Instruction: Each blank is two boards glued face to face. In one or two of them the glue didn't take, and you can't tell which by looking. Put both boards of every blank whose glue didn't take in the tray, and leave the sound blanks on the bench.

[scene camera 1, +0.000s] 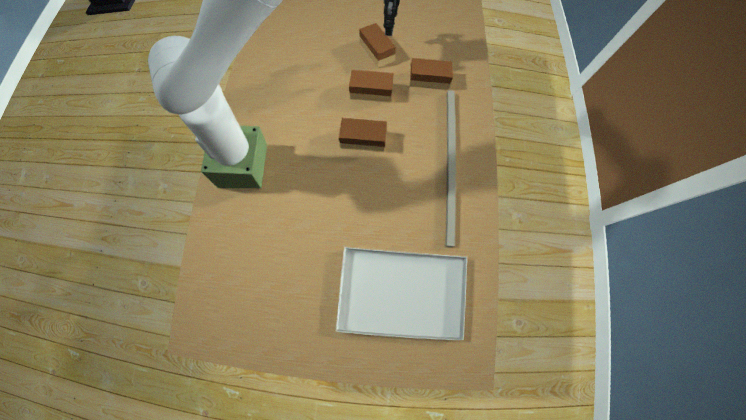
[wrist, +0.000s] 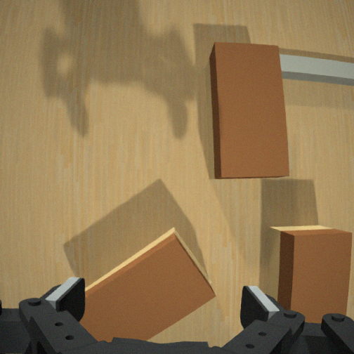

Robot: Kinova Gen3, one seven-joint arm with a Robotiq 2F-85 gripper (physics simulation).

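Where they show: gripper, fingertip midpoint: (scene camera 1: 390,23); arm's base, link origin: (scene camera 1: 230,148).
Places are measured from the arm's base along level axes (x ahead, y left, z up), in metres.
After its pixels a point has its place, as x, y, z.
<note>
My gripper (scene camera 1: 388,34) @[0.367, 0.404, 0.025] (wrist: 162,300) is open and empty, above the bench near the angled blank. This blank (scene camera 1: 375,40) @[0.325, 0.416, -0.053] (wrist: 145,292) lies turned at the far end, brown on top with a pale lower board; in the wrist view it shows between and below the fingers. A second blank (scene camera 1: 431,69) @[0.495, 0.319, -0.053] (wrist: 250,110) lies by the far end of the grey bar. A third (scene camera 1: 370,81) @[0.324, 0.256, -0.053] (wrist: 320,272) lies left of it in the scene view. A fourth (scene camera 1: 362,130) @[0.317, 0.097, -0.053] lies nearer the tray. The white tray (scene camera 1: 341,289) @[0.302, -0.303, -0.092] has no boards in it.
A long grey bar (scene camera 1: 451,172) @[0.558, 0.017, -0.093] (wrist: 317,66) lies on the bench along the right side of the blanks, ending near the tray. The arm stands on a green base block (scene camera 1: 237,177) @[0.022, -0.064, -0.030] at the left. A dark object (scene camera 1: 109,5) shows at the top left.
</note>
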